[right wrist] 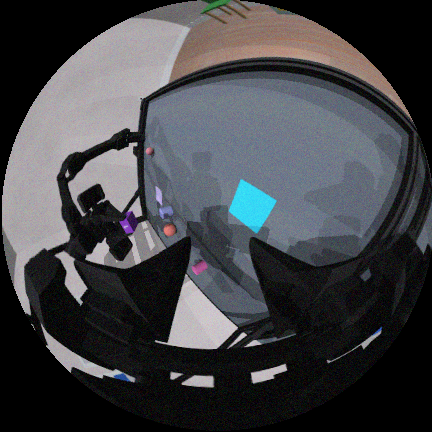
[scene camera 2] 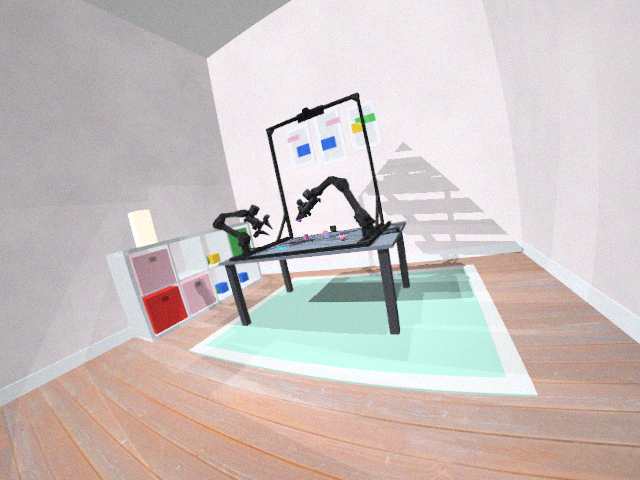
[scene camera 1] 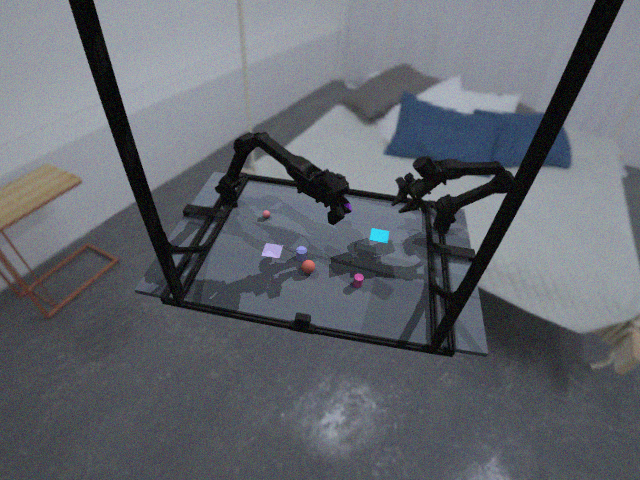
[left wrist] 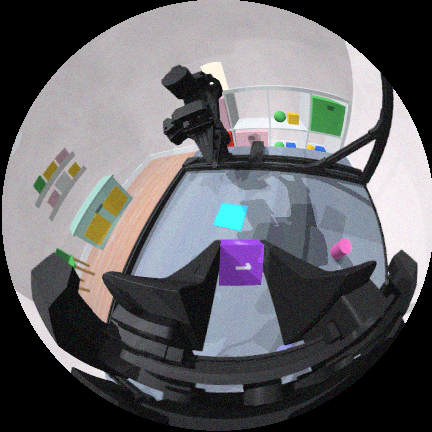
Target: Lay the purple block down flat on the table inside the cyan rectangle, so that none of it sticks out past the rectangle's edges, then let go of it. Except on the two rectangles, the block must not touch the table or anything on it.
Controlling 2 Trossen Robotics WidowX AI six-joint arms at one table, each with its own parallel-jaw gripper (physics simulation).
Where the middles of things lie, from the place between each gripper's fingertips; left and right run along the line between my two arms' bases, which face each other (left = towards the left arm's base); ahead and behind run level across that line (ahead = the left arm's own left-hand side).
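Scene:
Purple block [left wrist: 240, 263]: my left hand is 1 cm to the right of it. Cyan rectangle [right wrist: 250, 205]: 18 cm below my left hand, 7 cm ahead of it and 14 cm to the right of it.
Cyan rectangle: my right hand is 13 cm above it, 2 cm past it and 4 cm to the right of it. Purple block: 4 cm above my right hand, 9 cm behind it and 19 cm to the left of it.

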